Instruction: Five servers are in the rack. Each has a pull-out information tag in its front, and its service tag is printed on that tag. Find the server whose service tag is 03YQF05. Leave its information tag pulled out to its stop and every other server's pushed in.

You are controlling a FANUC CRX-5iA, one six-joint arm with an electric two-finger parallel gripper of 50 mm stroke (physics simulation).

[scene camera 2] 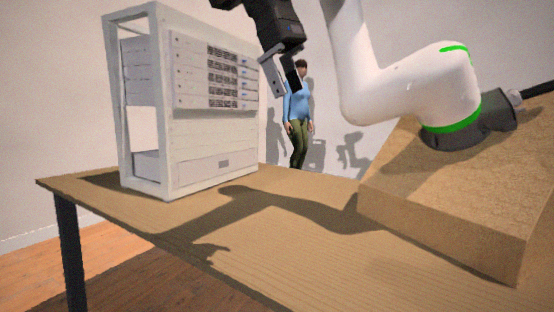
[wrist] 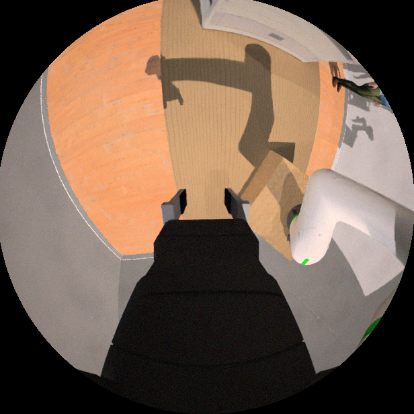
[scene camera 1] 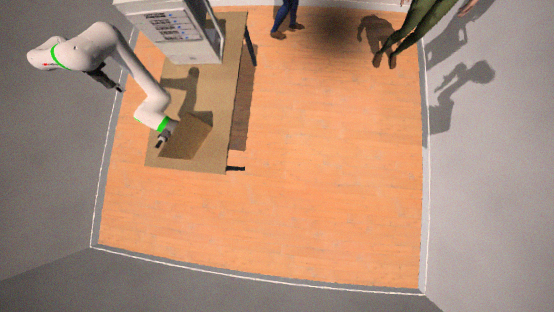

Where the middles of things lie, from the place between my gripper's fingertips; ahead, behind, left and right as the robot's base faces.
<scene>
My hand is 64 cm short of the white server rack (scene camera 2: 179, 62), 29 cm to the left of it and 4 cm above it.
</scene>
